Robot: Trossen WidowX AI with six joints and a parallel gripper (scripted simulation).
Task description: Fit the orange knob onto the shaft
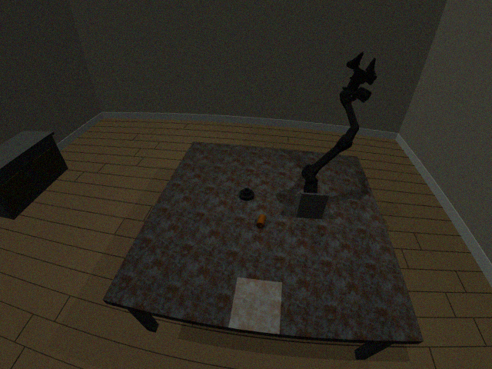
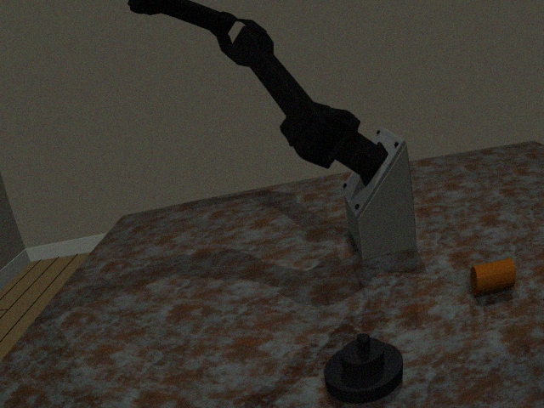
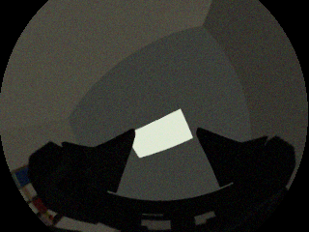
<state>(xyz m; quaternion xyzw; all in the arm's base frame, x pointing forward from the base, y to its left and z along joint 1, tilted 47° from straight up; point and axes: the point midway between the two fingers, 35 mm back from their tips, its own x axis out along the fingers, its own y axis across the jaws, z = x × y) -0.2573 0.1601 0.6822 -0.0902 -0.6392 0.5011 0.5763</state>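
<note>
My gripper tip is 750 mm above the orange knob, 520 mm to the right of it and 450 mm short of it. Also, from my gripper tip: dark round pedestal 740 mm below, 560 mm ahead, 320 mm to the left.
</note>
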